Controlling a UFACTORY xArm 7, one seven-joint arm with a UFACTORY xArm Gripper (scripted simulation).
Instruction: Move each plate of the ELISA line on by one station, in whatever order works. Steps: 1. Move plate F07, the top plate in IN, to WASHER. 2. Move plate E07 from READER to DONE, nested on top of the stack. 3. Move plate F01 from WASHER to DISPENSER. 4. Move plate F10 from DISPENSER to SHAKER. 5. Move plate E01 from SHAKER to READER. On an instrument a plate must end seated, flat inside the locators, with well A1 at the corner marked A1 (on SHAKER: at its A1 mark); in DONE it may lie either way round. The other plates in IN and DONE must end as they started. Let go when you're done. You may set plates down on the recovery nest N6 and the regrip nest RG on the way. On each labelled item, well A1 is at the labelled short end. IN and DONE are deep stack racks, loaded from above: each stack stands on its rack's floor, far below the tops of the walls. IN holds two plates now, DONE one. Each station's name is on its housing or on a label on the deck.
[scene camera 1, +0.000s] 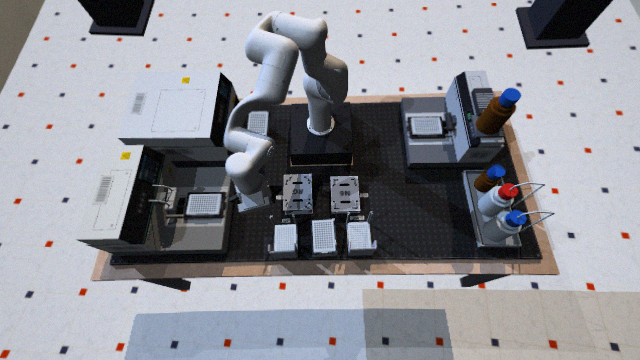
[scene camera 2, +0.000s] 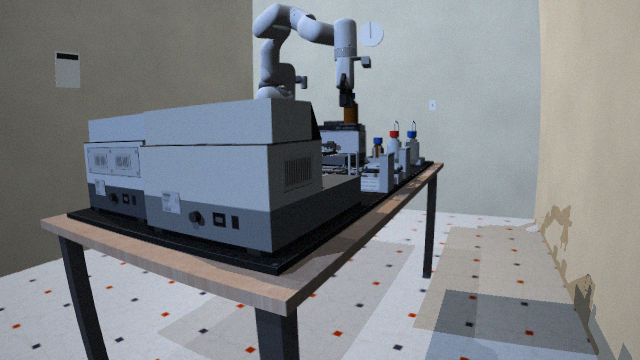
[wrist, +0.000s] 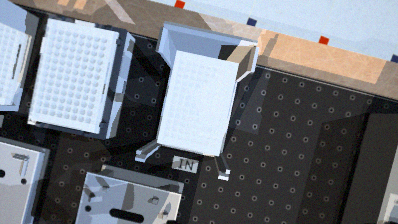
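Note:
There is my gripper (scene camera 2: 346, 107), and I also see a brown bottle (scene camera 1: 490, 121).

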